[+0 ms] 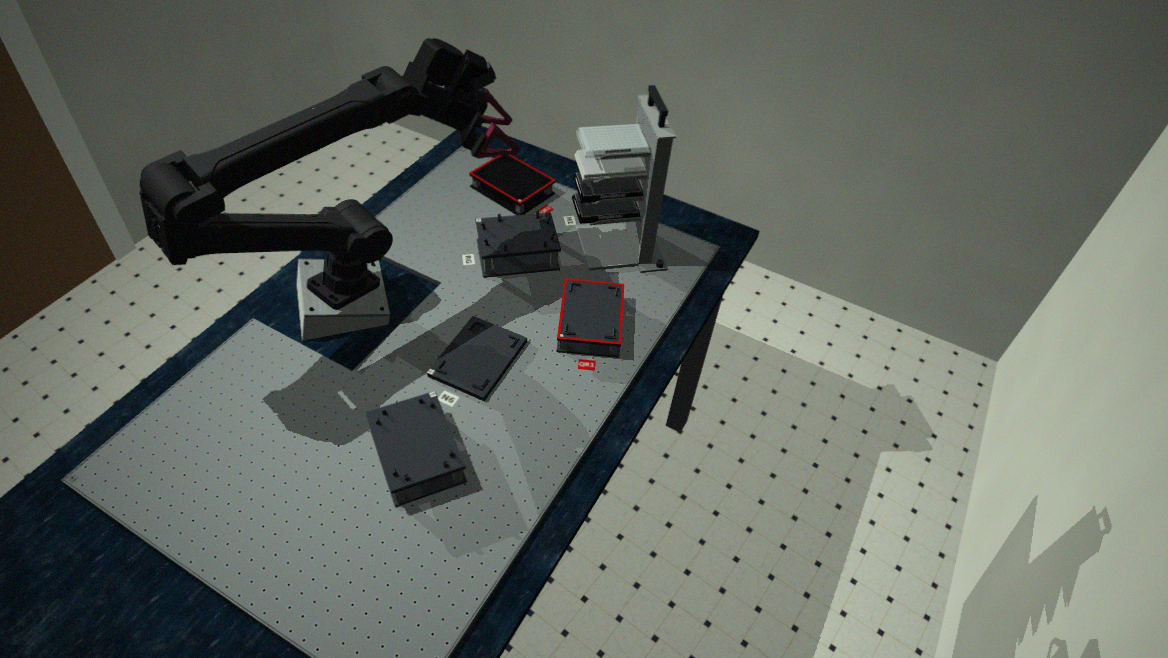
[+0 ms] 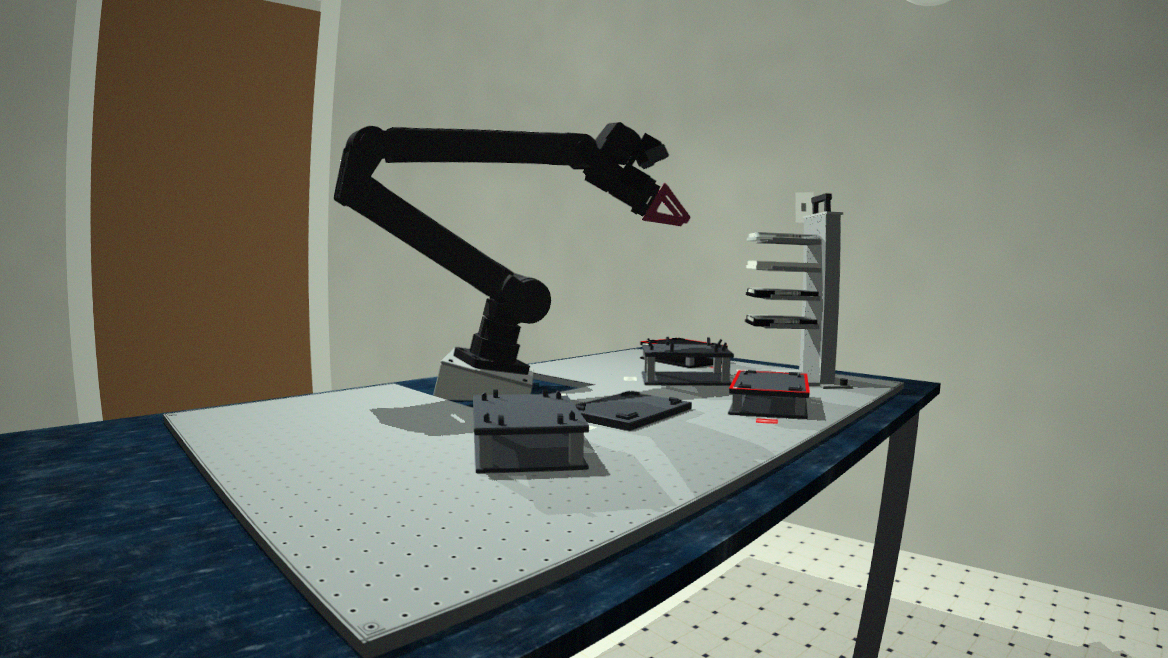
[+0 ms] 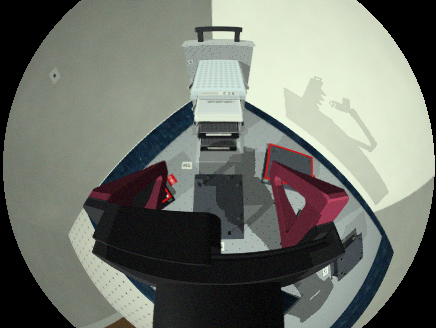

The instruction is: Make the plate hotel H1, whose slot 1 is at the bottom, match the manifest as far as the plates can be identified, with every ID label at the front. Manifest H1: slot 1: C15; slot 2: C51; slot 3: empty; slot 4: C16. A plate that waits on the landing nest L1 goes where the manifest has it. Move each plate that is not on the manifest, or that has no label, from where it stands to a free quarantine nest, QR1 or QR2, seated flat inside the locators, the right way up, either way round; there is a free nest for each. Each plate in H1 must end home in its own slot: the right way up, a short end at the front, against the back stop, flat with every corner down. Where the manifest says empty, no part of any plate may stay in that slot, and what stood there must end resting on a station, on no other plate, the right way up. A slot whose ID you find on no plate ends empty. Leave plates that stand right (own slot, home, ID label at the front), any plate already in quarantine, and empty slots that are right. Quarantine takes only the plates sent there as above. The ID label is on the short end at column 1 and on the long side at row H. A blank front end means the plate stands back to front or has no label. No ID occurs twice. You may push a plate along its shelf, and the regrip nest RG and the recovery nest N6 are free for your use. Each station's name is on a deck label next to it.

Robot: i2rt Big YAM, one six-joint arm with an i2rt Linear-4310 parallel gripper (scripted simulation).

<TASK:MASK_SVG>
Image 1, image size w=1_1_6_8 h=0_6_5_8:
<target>my gripper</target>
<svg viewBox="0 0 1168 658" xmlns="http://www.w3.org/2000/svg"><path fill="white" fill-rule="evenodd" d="M444 89L445 96L442 107L433 120L457 129L461 145L471 150L473 157L485 158L498 155L516 155L520 147L497 126L510 125L512 118L486 88L483 87L474 92L476 103L479 107L469 125L442 115L448 100L448 90ZM488 146L497 137L511 147L511 149L488 148ZM491 124L486 132L482 131L479 138L477 138L476 127L480 128L483 123ZM488 102L504 117L503 119L483 115L487 109Z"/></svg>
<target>white plate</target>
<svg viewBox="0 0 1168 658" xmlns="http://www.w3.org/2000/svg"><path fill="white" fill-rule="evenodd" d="M575 153L575 159L583 181L595 181L609 177L647 175L641 157L595 160L595 158L585 159L582 150L578 150Z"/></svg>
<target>white plate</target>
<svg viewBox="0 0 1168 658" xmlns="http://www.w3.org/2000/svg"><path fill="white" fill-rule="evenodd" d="M650 147L639 124L579 127L576 130L576 135L585 158L598 158L610 154L650 152Z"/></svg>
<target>black plate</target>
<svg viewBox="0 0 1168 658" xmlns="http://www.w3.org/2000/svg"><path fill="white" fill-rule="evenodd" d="M573 175L581 203L644 196L638 180L594 183L593 181L583 181L580 172L576 172Z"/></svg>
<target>black plate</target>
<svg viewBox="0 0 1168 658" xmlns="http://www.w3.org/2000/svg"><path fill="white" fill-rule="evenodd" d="M572 196L580 224L595 223L601 220L641 217L635 201L592 205L591 203L581 203L578 193Z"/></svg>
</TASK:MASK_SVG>
